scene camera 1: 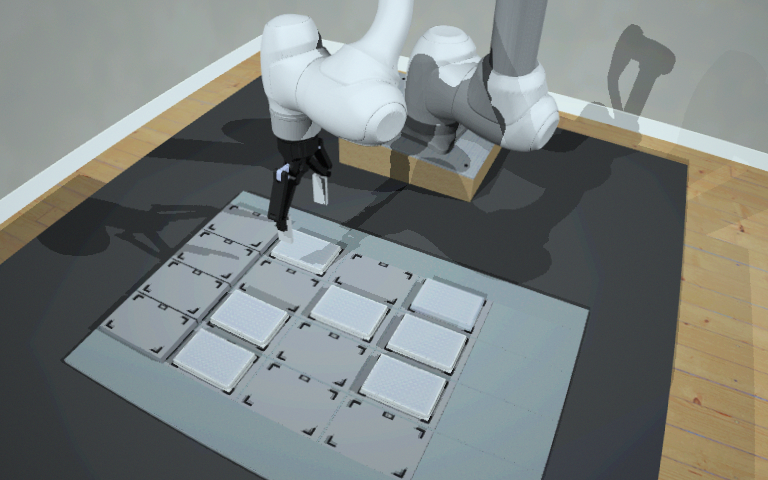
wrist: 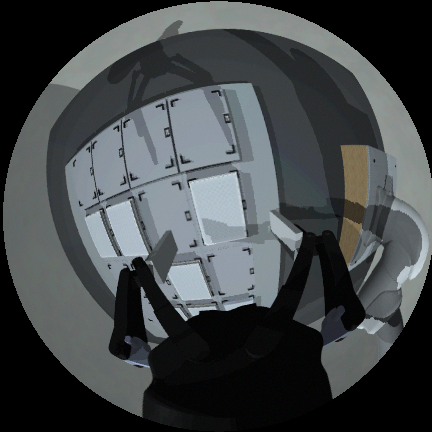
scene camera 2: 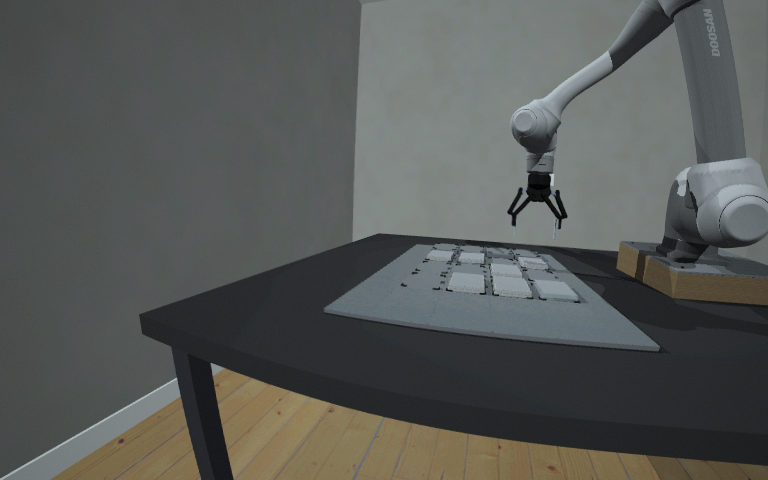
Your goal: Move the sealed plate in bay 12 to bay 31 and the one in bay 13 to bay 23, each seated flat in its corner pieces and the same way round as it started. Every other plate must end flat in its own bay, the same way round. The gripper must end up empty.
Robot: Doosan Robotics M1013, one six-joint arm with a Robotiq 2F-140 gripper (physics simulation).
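Frame: origin at the arm's base, x ahead, y left, z up, level; millimetres.
Seen in the pictures: gripper, fingertip midpoint: [scene camera 1: 304, 220] [wrist: 221, 230] [scene camera 2: 535, 238]; arm's base, link origin: [scene camera 1: 429, 127] [wrist: 380, 214] [scene camera 2: 686, 256].
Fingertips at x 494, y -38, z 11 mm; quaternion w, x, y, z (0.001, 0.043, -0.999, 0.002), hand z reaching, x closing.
Offsets run from my fingertips to a thing's middle. "*": to the spot under its first point. Level surfaces: height alone.
My gripper [scene camera 1: 304, 220] [scene camera 2: 535, 235] [wrist: 221, 230] is open and empty, above the board's far end. Near and below its fingers, a white plate {0 mm ahead, 2 mm right, 86 mm down} [scene camera 1: 308, 250] [scene camera 2: 532, 263] [wrist: 219, 207] lies in the far bay of the second column from the left in scene camera 1. Two more plates {211 mm ahead, 16 mm left, 85 mm down} [scene camera 1: 249, 316] {320 mm ahead, 25 mm left, 86 mm down} [scene camera 1: 215, 359] lie nearer in that column. One plate {93 mm ahead, 170 mm left, 86 mm down} [scene camera 1: 348, 311] [scene camera 2: 505, 270] [wrist: 190, 281] lies in the third column. Three plates {27 mm back, 325 mm left, 86 mm down} [scene camera 1: 447, 302] {79 mm ahead, 334 mm left, 86 mm down} [scene camera 1: 426, 341] {186 mm ahead, 343 mm left, 86 mm down} [scene camera 1: 402, 386] fill the fourth column except its near bay. All look flat. Bay numbers are too small to read.
The grey-blue board [scene camera 1: 509, 396] [scene camera 2: 492, 325] [wrist: 262, 135] lies on the black table {104 mm down} [scene camera 1: 623, 339] [scene camera 2: 283, 362]. The leftmost column of bays {* 220 mm ahead, 144 mm right, 79 mm down} [scene camera 1: 186, 285] is raised and holds no plates. The arm's wooden base block [scene camera 1: 419, 169] [scene camera 2: 707, 285] [wrist: 354, 185] stands behind the board.
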